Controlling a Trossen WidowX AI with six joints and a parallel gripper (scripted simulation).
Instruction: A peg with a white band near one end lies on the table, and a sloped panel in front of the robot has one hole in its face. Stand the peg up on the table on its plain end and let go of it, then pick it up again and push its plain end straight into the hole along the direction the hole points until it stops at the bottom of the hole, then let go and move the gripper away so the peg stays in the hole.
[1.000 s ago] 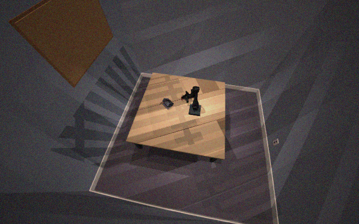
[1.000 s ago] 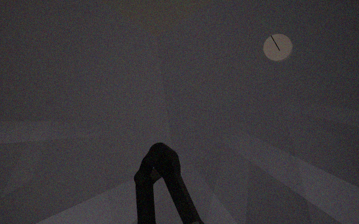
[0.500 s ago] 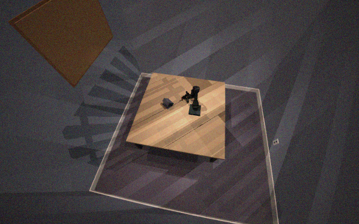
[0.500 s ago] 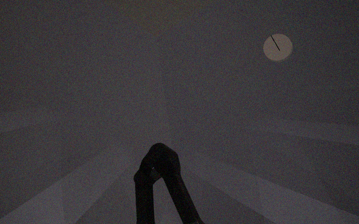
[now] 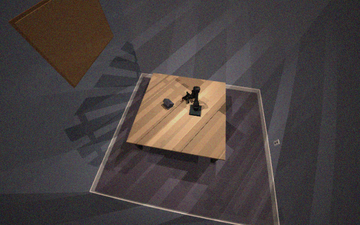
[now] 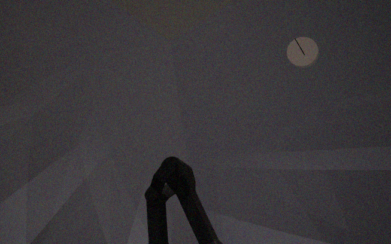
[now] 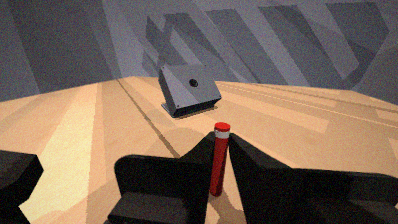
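Right now my gripper tip is 1 cm above the red peg. Also, from my gripper tip: grey sloped panel 20 cm ahead, 10 cm to the left, 1 cm below.
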